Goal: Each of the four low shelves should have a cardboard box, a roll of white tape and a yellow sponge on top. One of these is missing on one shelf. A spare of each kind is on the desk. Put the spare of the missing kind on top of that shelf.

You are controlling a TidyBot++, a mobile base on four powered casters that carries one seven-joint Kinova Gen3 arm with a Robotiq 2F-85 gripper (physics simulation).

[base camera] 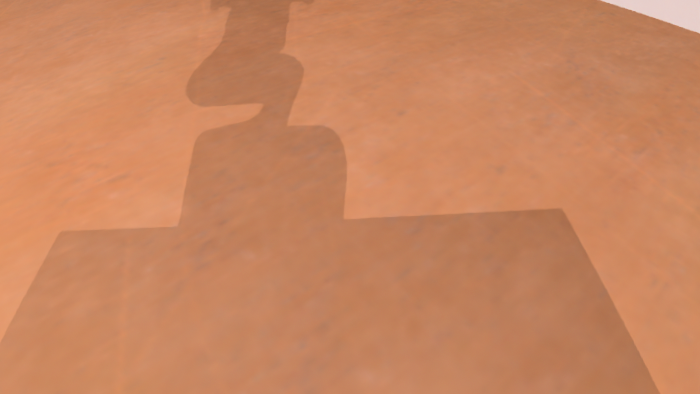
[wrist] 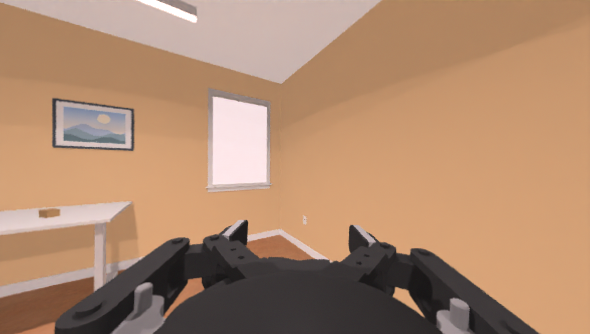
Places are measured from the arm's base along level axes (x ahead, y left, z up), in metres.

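Pixels of known places: gripper, fingertip midpoint: point(wrist: 298, 233).
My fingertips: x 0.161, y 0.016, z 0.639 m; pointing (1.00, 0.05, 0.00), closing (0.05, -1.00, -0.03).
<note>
Behind a point stands the place of what it marks.
A white desk point(wrist: 75, 215) @(x 1.238, y 1.727, z 0.323 m) stands against the wall at the left in the wrist view. A small brown cardboard box point(wrist: 49, 213) @(x 1.174, y 1.836, z 0.353 m) lies on its top. My gripper point(wrist: 298, 233) @(x 0.161, y 0.016, z 0.639 m) is open and empty at the bottom of the wrist view, pointing across the room, far from the desk. The low shelves, the white tape rolls and the yellow sponges do not show in either view.
The wrist view shows a framed picture point(wrist: 94, 124) @(x 1.640, y 2.094, z 1.101 m), a window point(wrist: 240, 141) @(x 2.497, y 0.952, z 1.053 m), a ceiling lamp point(wrist: 172, 9) @(x 1.084, y 0.857, z 1.681 m) and a long wall point(wrist: 440, 165) @(x 1.176, y -0.820, z 0.709 m) at the right. In the base view the robot's shadow point(base camera: 320, 300) @(x 0.330, y 0.022, z -0.396 m) falls on the brown floor point(base camera: 450, 125) @(x 0.620, y -0.172, z -0.396 m).
</note>
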